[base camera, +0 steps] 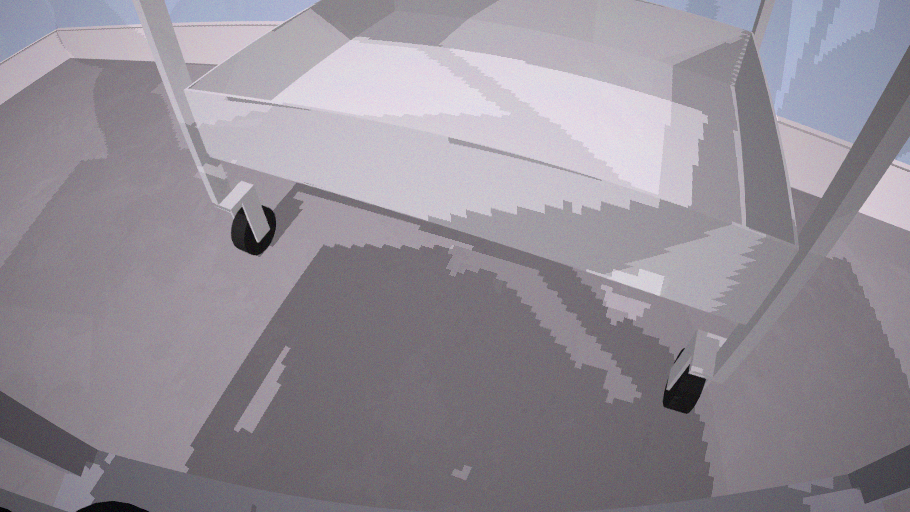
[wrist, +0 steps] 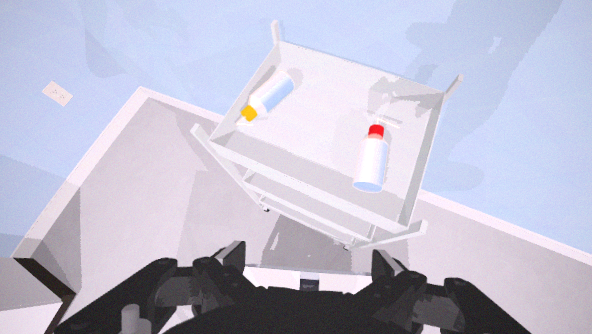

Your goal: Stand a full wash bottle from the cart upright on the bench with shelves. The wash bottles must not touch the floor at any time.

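Places are measured from the arm's base along level axes (x ahead, y left, z up), in millimetres.
Pixels of known places: gripper, fingertip midpoint: (wrist: pixel 307 259).
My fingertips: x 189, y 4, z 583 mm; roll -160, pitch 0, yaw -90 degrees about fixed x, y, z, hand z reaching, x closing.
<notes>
Ahead of a thing's pixels: the offset from my fingertips to its middle. "pt": to the spot under its first point.
Two wash bottles lie on their sides in the top tray of the white cart (wrist: pixel 300 168). The yellow-capped bottle {dx +346, dy +126, dz -283 mm} (wrist: pixel 272 93) is near the tray's left wall in the wrist view, its cap towards the near left corner. The red-capped bottle {dx +228, dy -138, dz -286 mm} (wrist: pixel 371 162) is at the right, its base towards the near wall and its nozzle pointing away. How full they are I cannot tell. My gripper (wrist: pixel 307 259) is open and empty, at the bottom of the wrist view, apart from both bottles. The bench with shelves does not show in either view.
The cart's lower tray {pt dx +156, dy +72, dz -819 mm} (base camera: pixel 356 166) and its casters (base camera: pixel 253 230) (base camera: pixel 684 389) stand in front of the base. The cart's corner posts (wrist: pixel 276 32) (wrist: pixel 454 86) stick up above the top tray. A blue wall (wrist: pixel 520 130) with an outlet plate {dx +630, dy +1262, dz -579 mm} (wrist: pixel 57 94) is behind the cart.
</notes>
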